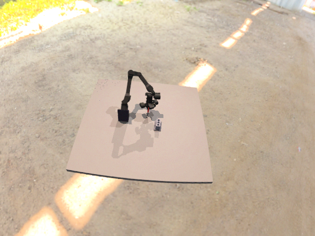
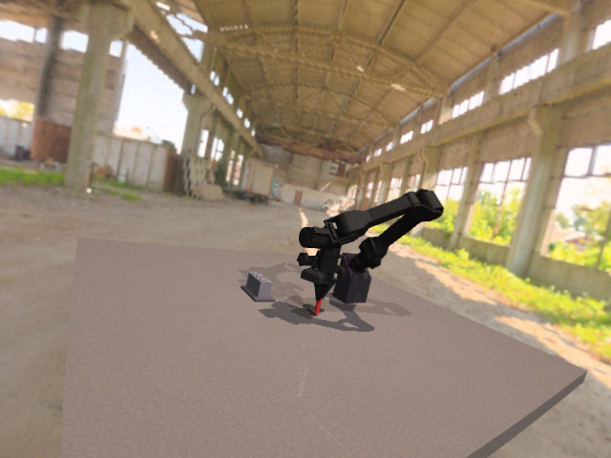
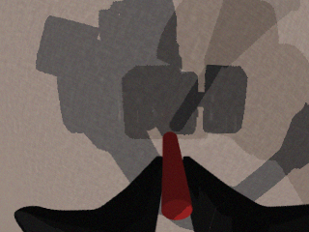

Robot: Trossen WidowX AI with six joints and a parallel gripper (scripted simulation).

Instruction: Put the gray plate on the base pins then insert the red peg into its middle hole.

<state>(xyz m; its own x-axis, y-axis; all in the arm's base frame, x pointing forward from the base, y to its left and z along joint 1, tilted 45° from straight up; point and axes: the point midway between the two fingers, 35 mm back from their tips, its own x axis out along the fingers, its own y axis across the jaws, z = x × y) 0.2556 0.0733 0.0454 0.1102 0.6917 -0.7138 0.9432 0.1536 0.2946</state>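
My gripper tip is now 19 cm to the left of the gray plate and 8 cm short of it. Also, from my gripper tip: red peg (right at my gripper tip); then base (19 cm to the right, 8 cm ahead, 4 cm below).
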